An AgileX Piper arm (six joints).
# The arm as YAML. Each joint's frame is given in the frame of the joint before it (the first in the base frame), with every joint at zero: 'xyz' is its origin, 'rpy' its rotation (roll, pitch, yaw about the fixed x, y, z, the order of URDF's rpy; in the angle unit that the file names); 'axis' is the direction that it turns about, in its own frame. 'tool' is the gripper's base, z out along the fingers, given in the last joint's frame.
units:
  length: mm
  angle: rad
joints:
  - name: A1
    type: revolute
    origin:
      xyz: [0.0, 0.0, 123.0]
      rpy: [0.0, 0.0, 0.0]
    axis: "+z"
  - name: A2
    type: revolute
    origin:
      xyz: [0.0, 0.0, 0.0]
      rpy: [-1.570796, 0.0, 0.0]
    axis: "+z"
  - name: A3
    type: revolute
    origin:
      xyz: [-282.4, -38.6, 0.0]
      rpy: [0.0, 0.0, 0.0]
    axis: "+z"
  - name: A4
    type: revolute
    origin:
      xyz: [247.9, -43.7, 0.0]
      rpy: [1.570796, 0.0, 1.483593]
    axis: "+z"
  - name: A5
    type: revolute
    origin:
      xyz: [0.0, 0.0, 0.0]
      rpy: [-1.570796, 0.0, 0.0]
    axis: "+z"
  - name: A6
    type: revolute
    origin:
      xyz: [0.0, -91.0, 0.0]
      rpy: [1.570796, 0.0, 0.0]
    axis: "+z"
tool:
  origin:
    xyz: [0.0, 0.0, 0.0]
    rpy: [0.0, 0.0, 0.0]
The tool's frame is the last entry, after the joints.
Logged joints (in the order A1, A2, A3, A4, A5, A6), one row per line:
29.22 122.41 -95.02 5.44 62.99 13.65
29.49 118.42 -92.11 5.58 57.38 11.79
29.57 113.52 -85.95 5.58 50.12 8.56
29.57 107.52 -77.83 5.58 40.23 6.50
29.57 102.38 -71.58 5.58 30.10 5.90
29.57 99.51 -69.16 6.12 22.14 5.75
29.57 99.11 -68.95 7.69 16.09 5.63
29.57 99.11 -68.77 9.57 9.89 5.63
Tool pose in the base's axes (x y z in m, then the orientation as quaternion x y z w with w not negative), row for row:
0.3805 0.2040 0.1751 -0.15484 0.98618 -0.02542 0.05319
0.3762 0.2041 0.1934 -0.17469 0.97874 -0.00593 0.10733
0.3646 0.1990 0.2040 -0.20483 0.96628 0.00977 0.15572
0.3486 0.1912 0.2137 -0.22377 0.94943 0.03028 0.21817
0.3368 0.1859 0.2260 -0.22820 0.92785 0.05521 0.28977
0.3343 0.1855 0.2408 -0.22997 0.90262 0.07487 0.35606
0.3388 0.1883 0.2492 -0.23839 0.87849 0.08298 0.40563
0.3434 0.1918 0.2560 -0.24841 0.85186 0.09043 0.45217
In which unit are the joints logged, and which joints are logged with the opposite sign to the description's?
The joints are logged in degrees. Opposite sign: A4.
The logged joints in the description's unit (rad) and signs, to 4 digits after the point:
0.5100 2.1365 -1.6584 -0.0949 1.0994 0.2382
0.5147 2.0668 -1.6076 -0.0974 1.0015 0.2058
0.5161 1.9813 -1.5001 -0.0974 0.8748 0.1494
0.5161 1.8766 -1.3584 -0.0974 0.7021 0.1134
0.5161 1.7869 -1.2493 -0.0974 0.5253 0.1030
0.5161 1.7368 -1.2071 -0.1068 0.3864 0.1004
0.5161 1.7298 -1.2034 -0.1342 0.2808 0.0983
0.5161 1.7298 -1.2003 -0.1670 0.1726 0.0983

